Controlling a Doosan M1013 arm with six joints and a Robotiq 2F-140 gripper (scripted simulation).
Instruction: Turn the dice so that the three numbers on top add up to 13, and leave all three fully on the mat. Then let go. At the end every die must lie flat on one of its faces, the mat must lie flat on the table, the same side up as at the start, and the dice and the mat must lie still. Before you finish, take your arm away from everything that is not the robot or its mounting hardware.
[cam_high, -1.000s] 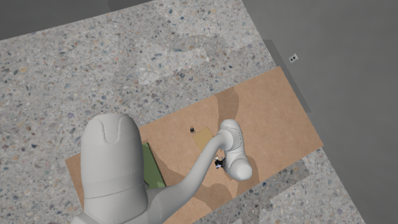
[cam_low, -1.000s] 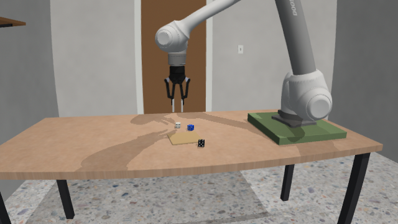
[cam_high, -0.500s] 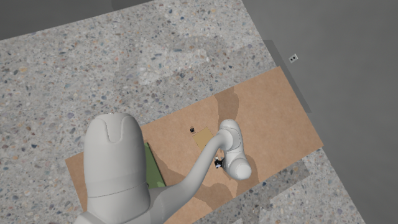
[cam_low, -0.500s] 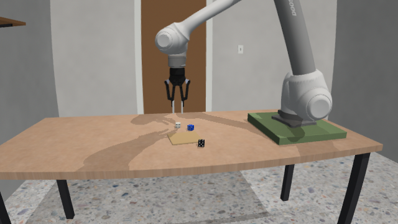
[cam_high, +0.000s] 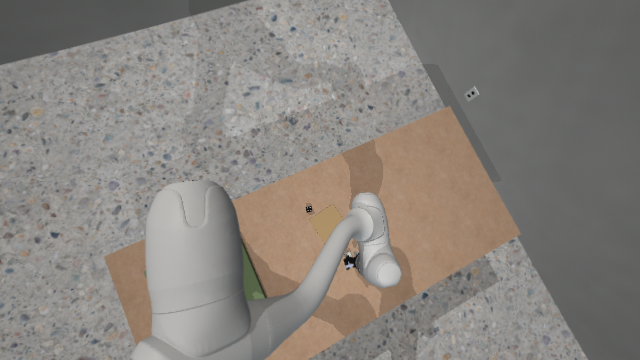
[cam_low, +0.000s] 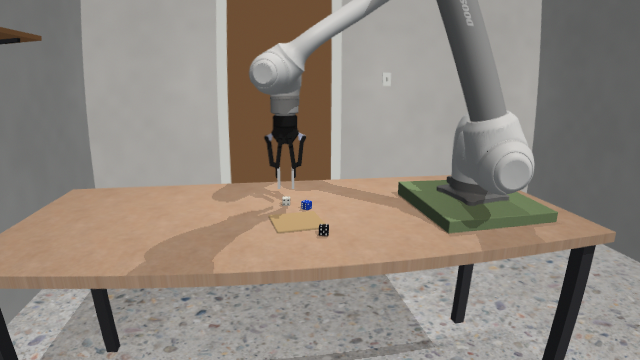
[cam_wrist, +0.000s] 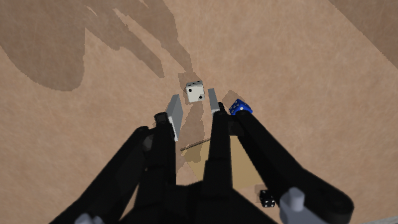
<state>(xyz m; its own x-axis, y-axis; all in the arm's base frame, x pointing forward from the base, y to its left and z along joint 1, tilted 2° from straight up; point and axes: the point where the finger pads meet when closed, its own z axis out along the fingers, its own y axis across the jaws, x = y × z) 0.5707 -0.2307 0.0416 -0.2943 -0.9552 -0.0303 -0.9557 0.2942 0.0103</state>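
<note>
Now: hand 8 cm above the white die. Also, from my hand: blue die (8 cm below, 6 cm to the left, 5 cm behind); tan mat (17 cm to the left, 9 cm below, 1 cm ahead); black die (28 cm to the left, 8 cm below, 3 cm behind).
</note>
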